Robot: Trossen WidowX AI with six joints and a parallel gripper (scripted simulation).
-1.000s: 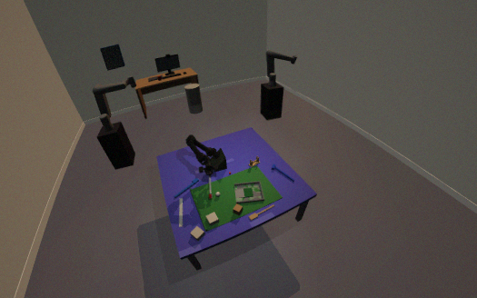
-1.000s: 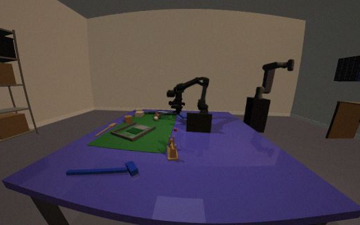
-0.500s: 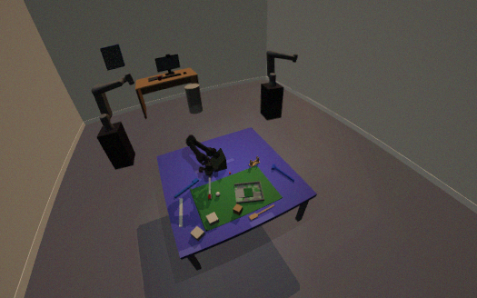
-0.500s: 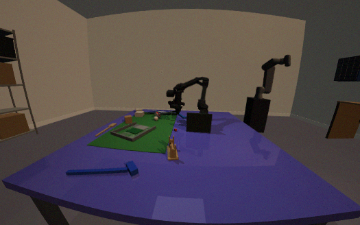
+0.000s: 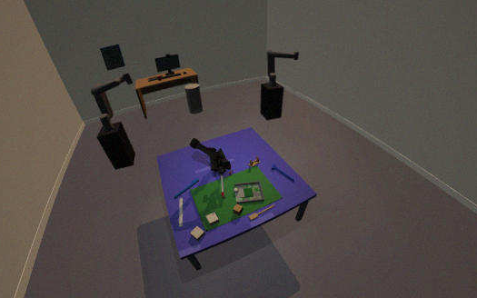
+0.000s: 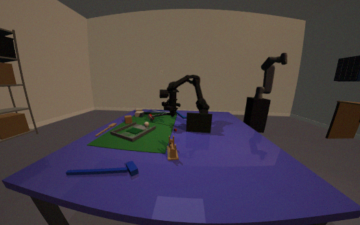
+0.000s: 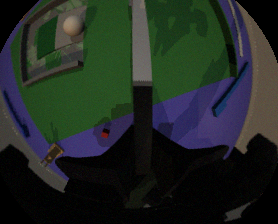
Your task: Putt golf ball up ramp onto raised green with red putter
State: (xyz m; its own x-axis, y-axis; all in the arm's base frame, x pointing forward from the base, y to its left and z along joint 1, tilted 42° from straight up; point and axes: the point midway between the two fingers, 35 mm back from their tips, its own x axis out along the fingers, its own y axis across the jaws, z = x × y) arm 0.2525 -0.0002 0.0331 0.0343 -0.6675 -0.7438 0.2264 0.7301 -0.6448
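Now: the red putter 12 cm ahead of my gripper tip, 2 cm to the right of it and 1 cm below it. From my gripper tip the other things lie so: golf ball 20 cm ahead, 7 cm to the left, 6 cm below; then grey frame 25 cm ahead, 20 cm to the left, 8 cm below; then red marker 5 cm behind, 9 cm to the left, 8 cm below.
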